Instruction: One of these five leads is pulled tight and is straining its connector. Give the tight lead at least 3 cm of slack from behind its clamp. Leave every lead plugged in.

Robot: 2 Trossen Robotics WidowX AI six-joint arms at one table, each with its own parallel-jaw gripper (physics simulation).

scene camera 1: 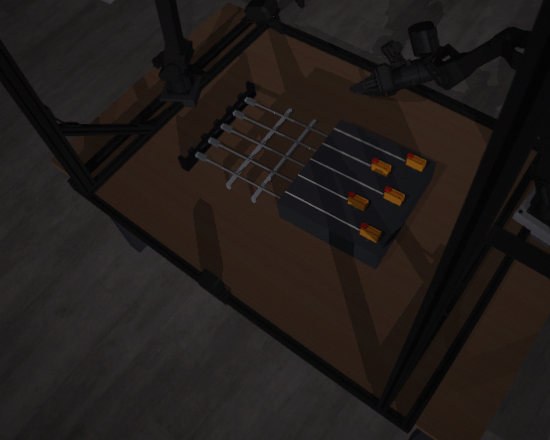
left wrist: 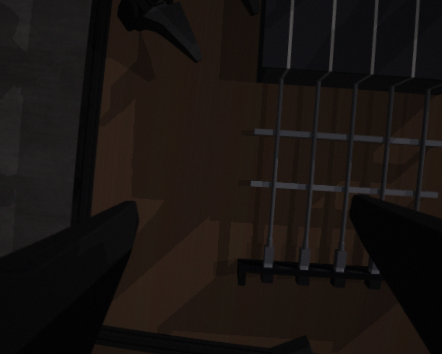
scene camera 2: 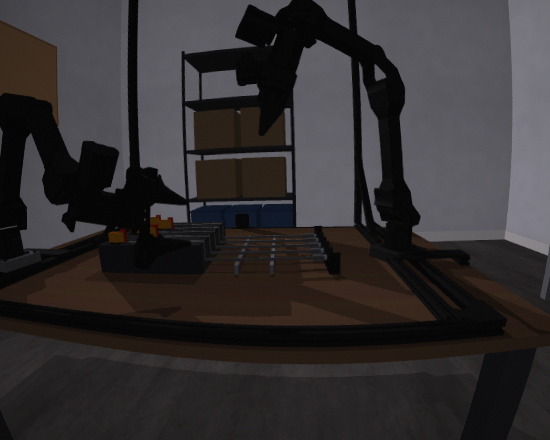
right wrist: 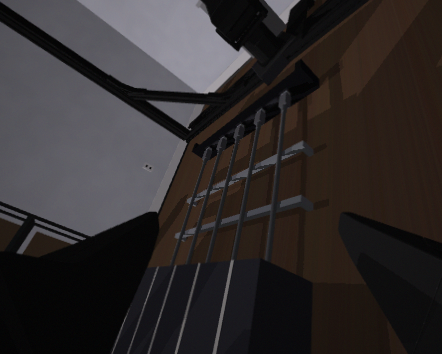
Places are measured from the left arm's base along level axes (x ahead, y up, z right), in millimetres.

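Pixels of known places: left gripper, fingertip midpoint: [scene camera 1: 292, 20] [left wrist: 244, 208] [scene camera 2: 261, 131]; right gripper, fingertip midpoint: [scene camera 1: 352, 91] [left wrist: 224, 40] [scene camera 2: 189, 222] [right wrist: 248, 221]; left arm's base, link origin: [scene camera 1: 180, 86] [scene camera 2: 398, 246] [right wrist: 271, 53]; right arm's base, link origin: [scene camera 1: 546, 210] [scene camera 2: 11, 255].
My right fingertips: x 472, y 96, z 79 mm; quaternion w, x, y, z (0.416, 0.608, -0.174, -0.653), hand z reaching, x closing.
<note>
For each thing: its top centre in the pictures, then the offset to it from my right fingertips. "spot": a spot on its surface instead. Level surfaces: height alone.
- dark block, top centre: [scene camera 1: 358, 181] [scene camera 2: 168, 232] dy -57, dx +32, dz +219 mm
- nearest clamp, surface spot: [scene camera 1: 370, 233] spot: dy -34, dx +67, dz +359 mm
- wooden table, surface height: dy -122 mm
Five thin leads run nearly parallel from grey plugs on a black connector rail [scene camera 1: 187, 162] [scene camera 2: 334, 263] [right wrist: 306, 80], over two pale cross bars [scene camera 1: 260, 145] [left wrist: 300, 135], onto a dark block [scene camera 1: 327, 239] [scene camera 2: 150, 262] [right wrist: 282, 295]. Orange clamps with red ends, such as the nearest clamp [scene camera 1: 370, 233], sit on the leads. All five plugs meet the rail; which lead is tight I cannot tell. My left gripper [scene camera 2: 262, 133] [left wrist: 244, 208] is open and empty, high above the table. My right gripper [scene camera 2: 188, 223] [right wrist: 248, 221] is open and empty, beyond the block's far side in scene camera 1.
A black frame [scene camera 1: 305, 327] [scene camera 2: 240, 334] borders the wooden table [scene camera 1: 280, 280], with uprights at its corners. In scene camera 2 a shelf rack [scene camera 2: 294, 175] with boxes stands behind the table. The clamps stand up from the block's top, staggered along it.
</note>
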